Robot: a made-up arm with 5 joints.
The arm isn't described. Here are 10 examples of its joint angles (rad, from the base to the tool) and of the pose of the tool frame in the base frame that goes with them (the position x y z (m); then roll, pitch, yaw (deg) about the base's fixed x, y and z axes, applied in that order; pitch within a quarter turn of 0, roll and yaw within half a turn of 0).
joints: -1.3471 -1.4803 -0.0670 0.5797 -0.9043
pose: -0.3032 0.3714 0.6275 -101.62 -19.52 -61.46
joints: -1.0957 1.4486 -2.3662 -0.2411 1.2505
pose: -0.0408 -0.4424 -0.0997 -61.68 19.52 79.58
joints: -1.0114 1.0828 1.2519 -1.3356 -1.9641
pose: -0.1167 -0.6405 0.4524 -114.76 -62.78 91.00
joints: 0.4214 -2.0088 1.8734 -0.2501 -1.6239
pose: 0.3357 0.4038 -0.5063 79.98 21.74 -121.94
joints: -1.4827 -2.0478 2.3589 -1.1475 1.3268
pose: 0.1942 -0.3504 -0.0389 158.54 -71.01 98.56
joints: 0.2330 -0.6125 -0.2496 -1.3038 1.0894
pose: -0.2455 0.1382 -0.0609 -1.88 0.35 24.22
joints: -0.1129 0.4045 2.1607 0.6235 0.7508
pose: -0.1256 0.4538 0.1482 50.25 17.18 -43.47
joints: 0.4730 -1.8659 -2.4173 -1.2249 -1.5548
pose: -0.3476 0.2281 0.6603 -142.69 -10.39 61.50
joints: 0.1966 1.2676 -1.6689 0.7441 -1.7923
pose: 0.5959 -0.2342 -0.3486 63.92 -44.52 -22.16
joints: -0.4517 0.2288 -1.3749 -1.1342 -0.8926
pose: -0.6452 0.0601 0.0160 -3.36 8.78 -64.05
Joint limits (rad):
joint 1: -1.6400..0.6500
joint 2: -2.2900..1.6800
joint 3: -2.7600..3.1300
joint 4: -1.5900..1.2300
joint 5: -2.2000..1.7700
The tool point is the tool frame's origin. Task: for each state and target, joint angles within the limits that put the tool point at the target. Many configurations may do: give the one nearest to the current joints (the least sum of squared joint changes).
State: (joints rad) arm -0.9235 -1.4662 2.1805 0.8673 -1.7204
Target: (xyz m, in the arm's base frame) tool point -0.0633 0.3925 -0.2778
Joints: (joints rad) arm -0.9711 -0.7377 1.6999 1.1377 -2.1277
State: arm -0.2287 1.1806 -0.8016 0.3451 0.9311
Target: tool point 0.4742 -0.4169 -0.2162
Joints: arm -0.0976 1.1436 -1.0600 0.7728 0.3975
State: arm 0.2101 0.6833 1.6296 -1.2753 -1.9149
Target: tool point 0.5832 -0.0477 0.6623
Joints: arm 0.0853 0.5809 1.4193 -1.1955 -1.6444
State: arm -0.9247 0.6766 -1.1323 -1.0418 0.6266
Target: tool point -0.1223 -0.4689 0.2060
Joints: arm -0.4339 -0.0820 -1.6148 -0.5897 0.8239
